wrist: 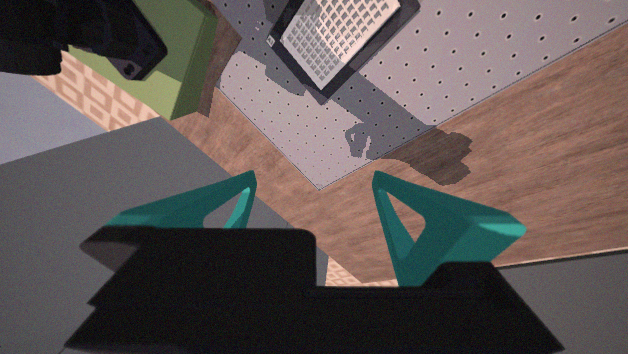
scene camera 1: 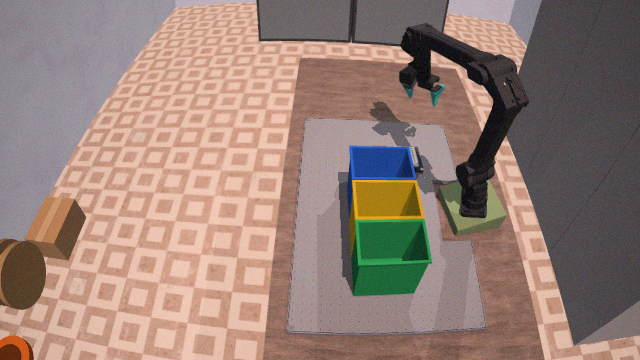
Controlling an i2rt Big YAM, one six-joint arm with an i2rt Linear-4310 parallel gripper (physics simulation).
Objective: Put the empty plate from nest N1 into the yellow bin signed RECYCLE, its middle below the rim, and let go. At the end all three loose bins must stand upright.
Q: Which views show the green bin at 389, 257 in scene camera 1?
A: Scene camera 1 only.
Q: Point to a blue bin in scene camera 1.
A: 366, 162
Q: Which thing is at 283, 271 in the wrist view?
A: My gripper.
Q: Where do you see a yellow bin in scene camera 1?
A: At 372, 199
